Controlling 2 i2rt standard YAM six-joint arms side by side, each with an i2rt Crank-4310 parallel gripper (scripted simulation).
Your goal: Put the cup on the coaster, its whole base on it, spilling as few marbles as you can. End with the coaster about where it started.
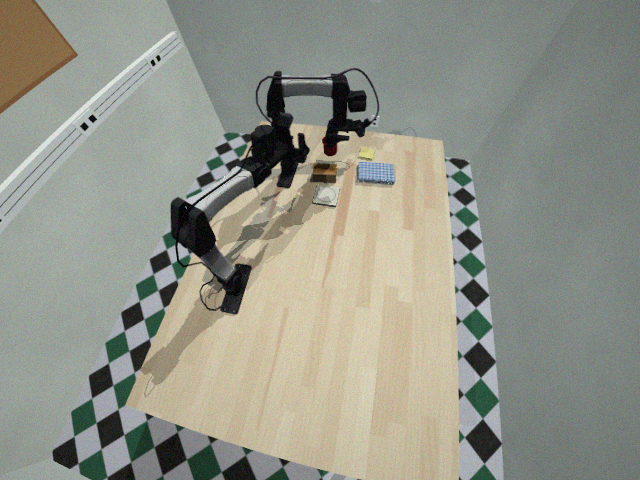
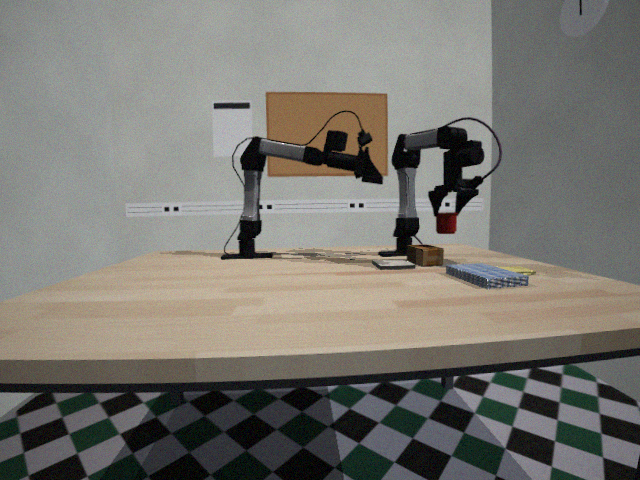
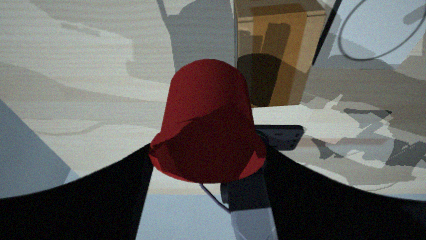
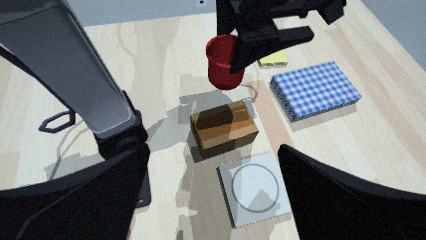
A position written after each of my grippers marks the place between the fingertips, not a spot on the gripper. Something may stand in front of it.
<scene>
I see my left gripper (image 2: pixel 445 216), my right gripper (image 2: pixel 382 181) and a red cup (image 3: pixel 208 136).
The red cup is seen too in image 4 (image 4: pixel 221 47). My left gripper also shows in image 3 (image 3: pixel 208 146) and in image 4 (image 4: pixel 226 56). My right gripper shows as well in image 4 (image 4: pixel 213 147).
</scene>
